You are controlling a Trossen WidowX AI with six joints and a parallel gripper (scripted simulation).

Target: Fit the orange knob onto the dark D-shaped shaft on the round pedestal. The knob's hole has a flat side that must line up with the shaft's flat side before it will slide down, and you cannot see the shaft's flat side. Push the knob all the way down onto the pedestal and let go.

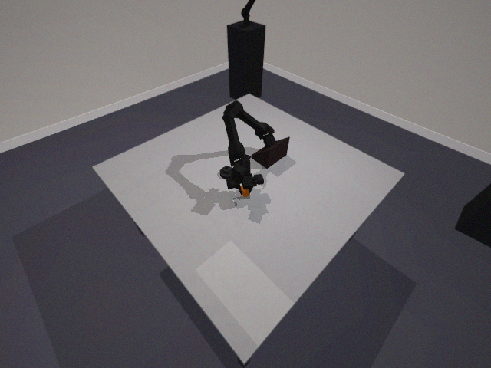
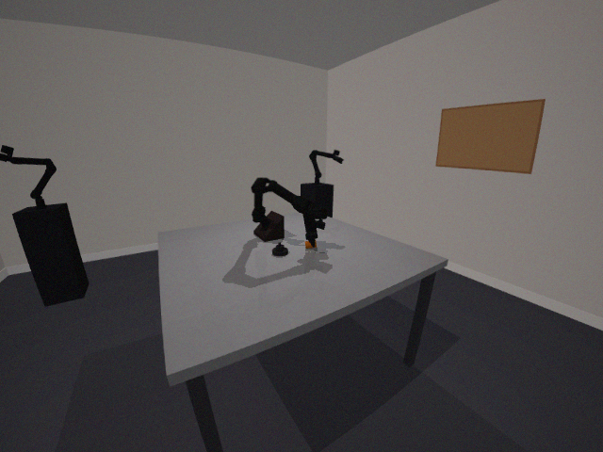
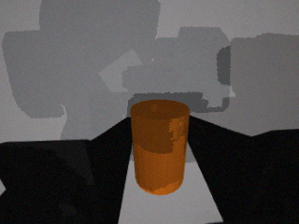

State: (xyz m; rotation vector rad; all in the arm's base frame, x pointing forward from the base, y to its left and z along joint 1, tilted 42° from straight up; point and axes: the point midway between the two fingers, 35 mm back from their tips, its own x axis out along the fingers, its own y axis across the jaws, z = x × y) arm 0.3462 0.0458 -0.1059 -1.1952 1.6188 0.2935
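Now: the dark round pedestal 190 mm to the right of my gripper tip, 50 mm behind it and 10 mm above it. Round my gripper tip: orange knob (10 mm to the right, 10 mm behind, 10 mm above).
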